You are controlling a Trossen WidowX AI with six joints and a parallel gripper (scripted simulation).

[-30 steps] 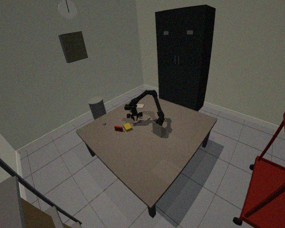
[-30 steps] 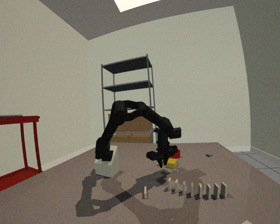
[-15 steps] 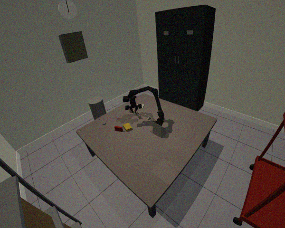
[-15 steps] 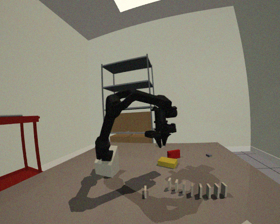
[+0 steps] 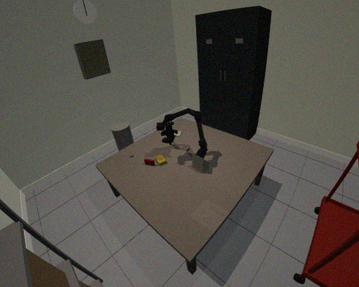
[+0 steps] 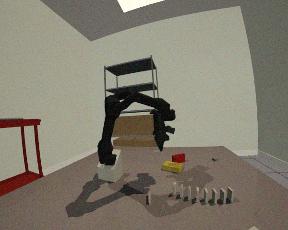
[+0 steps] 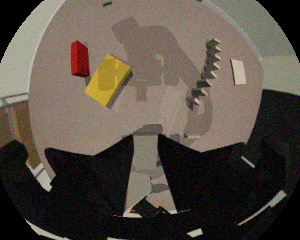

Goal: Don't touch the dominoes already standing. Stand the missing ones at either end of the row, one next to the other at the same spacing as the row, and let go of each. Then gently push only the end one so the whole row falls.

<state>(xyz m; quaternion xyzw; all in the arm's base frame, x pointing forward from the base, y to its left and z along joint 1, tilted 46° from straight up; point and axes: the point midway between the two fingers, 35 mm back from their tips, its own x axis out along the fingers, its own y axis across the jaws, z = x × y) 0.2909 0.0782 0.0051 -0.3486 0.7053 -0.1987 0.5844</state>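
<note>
Now: gripper tip 6 cm short of the yellow block, 11 cm to the right of it and 15 cm above it. From my gripper tip the other things lie so: white sheet 28 cm ahead, 34 cm to the right, 16 cm below; red block 10 cm ahead, 21 cm to the left, 13 cm below.
</note>
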